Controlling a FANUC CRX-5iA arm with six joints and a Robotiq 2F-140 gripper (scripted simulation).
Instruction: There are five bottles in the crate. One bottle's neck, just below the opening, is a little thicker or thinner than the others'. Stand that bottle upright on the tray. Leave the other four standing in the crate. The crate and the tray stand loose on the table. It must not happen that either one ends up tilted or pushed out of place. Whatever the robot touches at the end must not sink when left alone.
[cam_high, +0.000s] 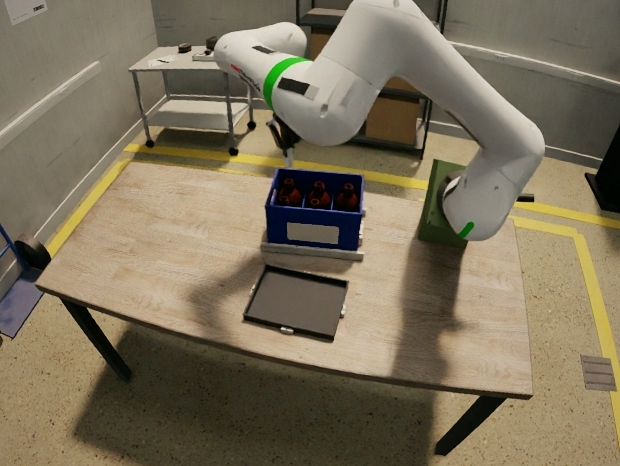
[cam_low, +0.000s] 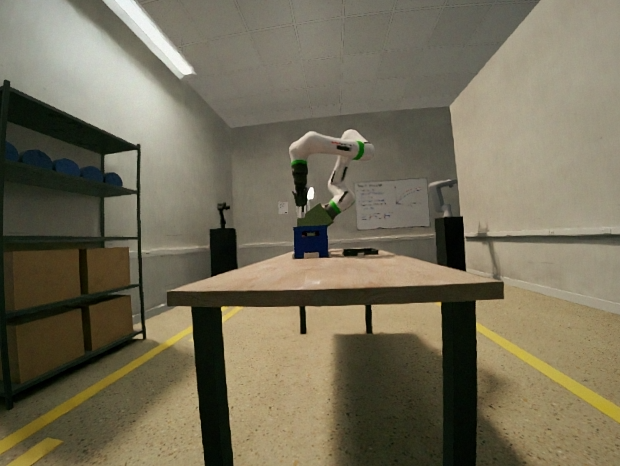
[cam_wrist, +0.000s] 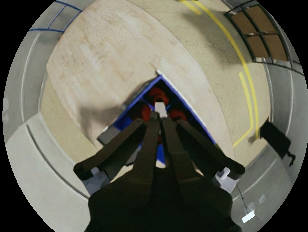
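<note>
Right now my hand is 9 cm past the blue crate, 4 cm to the right of it and 17 cm above it. Also, from my hand: dark tray: 9 cm behind, 32 cm to the left, 24 cm below; then bottle: 9 cm behind, 17 cm below.
</note>
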